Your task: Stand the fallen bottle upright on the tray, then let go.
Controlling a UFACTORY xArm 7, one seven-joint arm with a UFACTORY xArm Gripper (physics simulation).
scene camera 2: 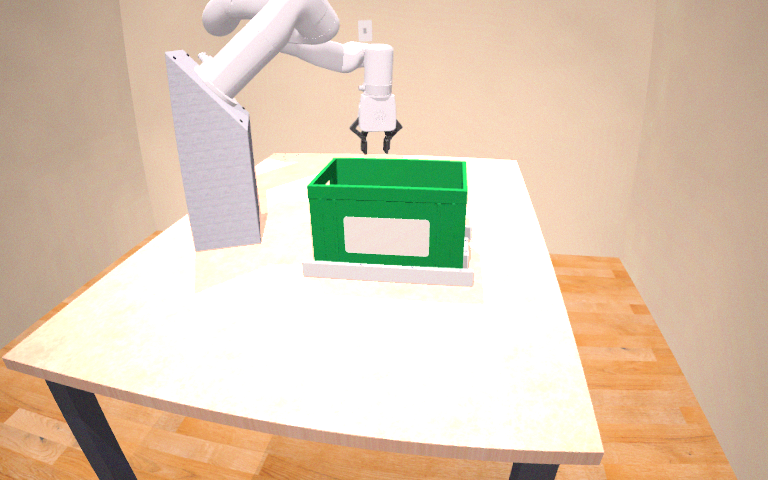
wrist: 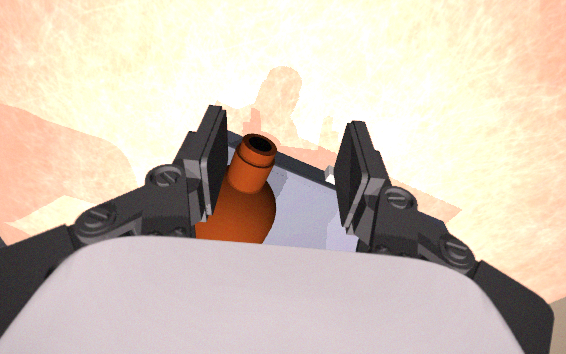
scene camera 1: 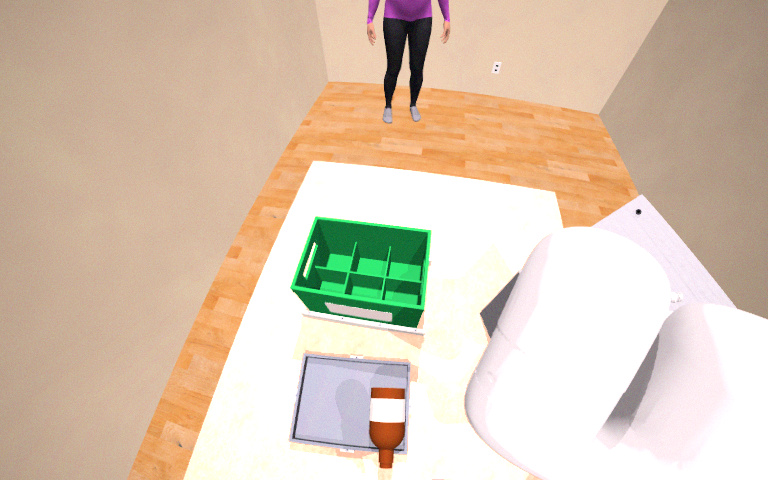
Labels:
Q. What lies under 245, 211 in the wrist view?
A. A brown bottle.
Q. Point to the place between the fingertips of the gripper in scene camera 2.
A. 375, 152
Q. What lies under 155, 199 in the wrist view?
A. The gripper.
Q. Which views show the brown bottle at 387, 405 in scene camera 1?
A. The wrist view and scene camera 1 only.

